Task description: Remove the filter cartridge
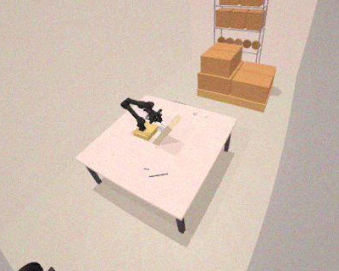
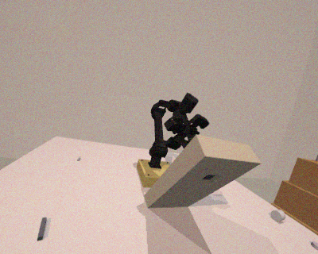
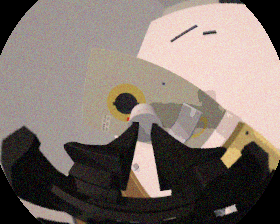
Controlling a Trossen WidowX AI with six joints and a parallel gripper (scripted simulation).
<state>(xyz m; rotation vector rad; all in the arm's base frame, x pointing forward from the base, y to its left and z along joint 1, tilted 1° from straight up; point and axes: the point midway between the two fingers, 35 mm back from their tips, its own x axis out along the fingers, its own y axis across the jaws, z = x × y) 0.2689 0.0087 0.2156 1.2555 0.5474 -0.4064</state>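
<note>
The grey round filter cartridge lies 1 cm below my gripper tip and 1 cm ahead of it. From my gripper tip the other things lie so: grey tray: 36 cm behind, 27 cm to the left, 24 cm below; dark bar: 39 cm to the right, 25 cm below, 5 cm ahead; beige service panel: 9 cm below, 3 cm ahead.
</note>
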